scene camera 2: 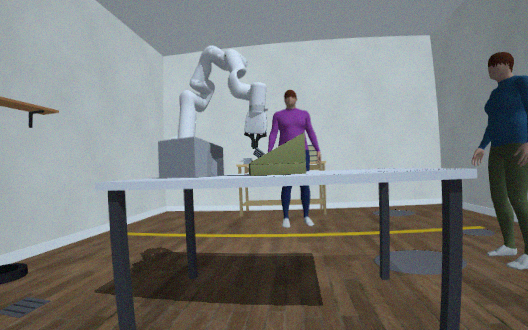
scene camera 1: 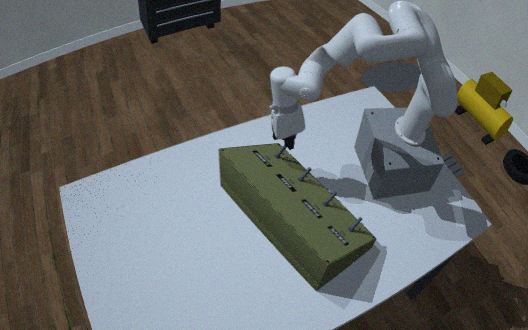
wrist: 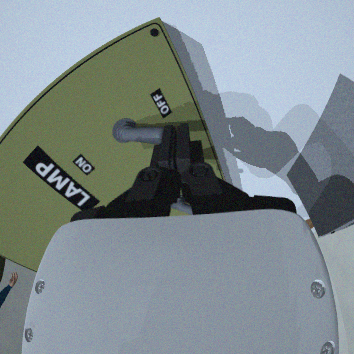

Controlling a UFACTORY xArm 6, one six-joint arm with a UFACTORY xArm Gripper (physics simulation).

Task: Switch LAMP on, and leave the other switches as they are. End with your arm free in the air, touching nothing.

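The olive sloped console stands on the table. The LAMP lever is at its far end in scene camera 1, by the LAMP label, and leans toward the OFF label, away from the ON label. Three other levers lean the same way. My gripper is shut and empty, pointing down, its tips at the LAMP lever's free end on the OFF side. Whether they touch is unclear.
The white table carries the console and the grey pedestal under my arm's base. Beyond the table, a person in purple and one in blue stand on the floor. A yellow machine is behind the pedestal.
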